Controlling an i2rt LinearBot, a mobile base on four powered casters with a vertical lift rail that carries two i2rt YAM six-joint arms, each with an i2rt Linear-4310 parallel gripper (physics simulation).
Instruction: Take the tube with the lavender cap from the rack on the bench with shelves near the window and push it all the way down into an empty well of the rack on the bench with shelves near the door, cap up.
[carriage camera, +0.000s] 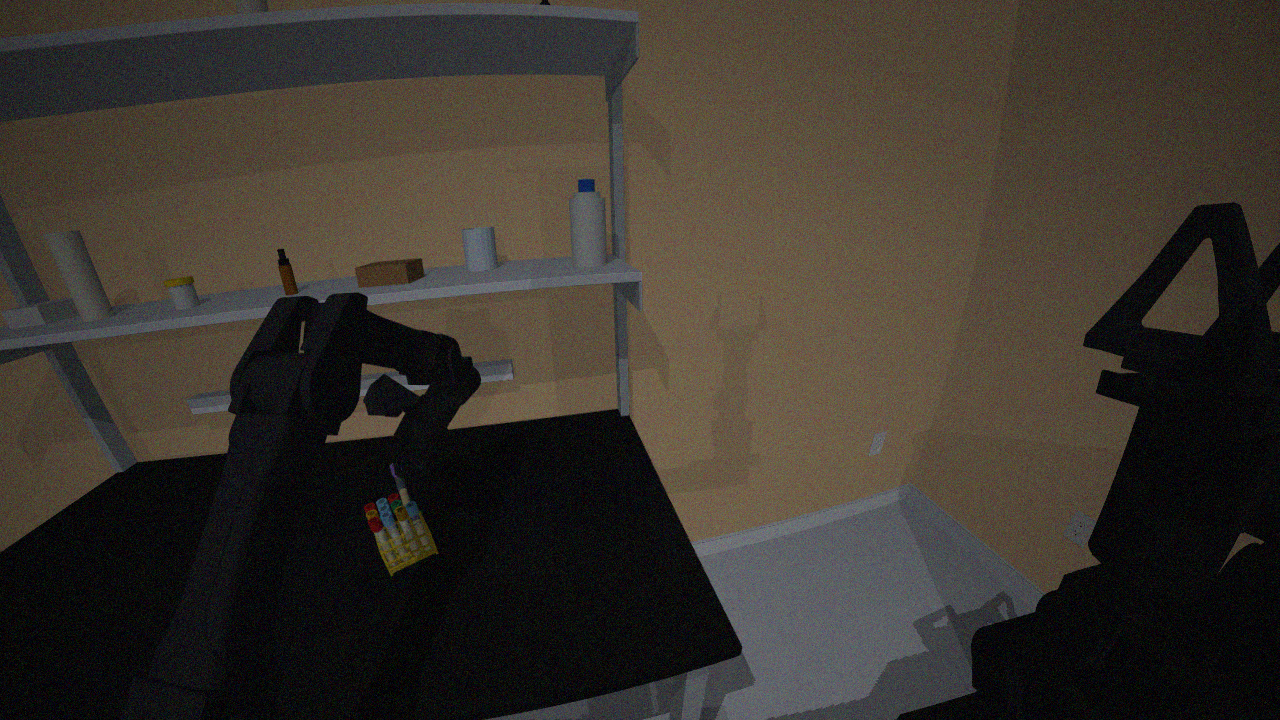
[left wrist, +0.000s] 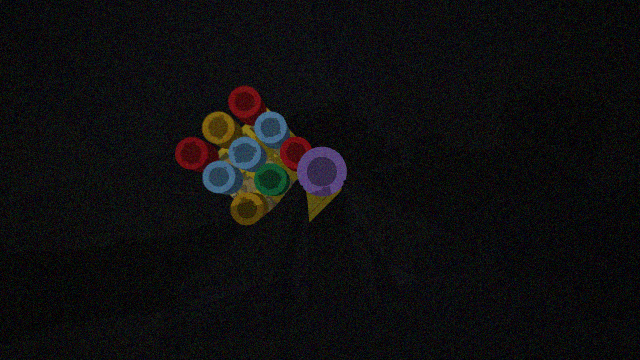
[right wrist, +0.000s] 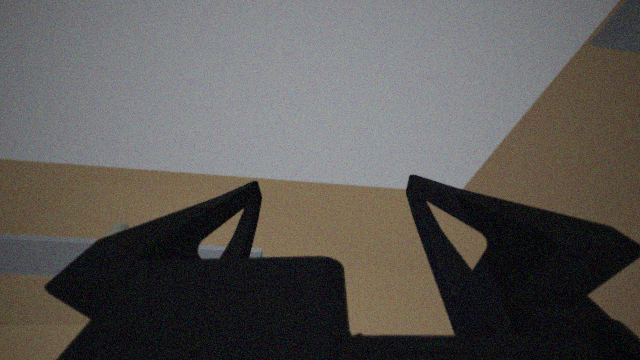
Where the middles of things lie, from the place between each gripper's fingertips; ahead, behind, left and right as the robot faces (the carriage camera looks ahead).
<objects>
My right hand is 670 mm short of the brown box (carriage camera: 396, 272), 770 mm to the right of it and 120 mm above it.
The brown box lies 31 cm above my left hand, 24 cm ahead of it and 7 cm to the left of it.
</objects>
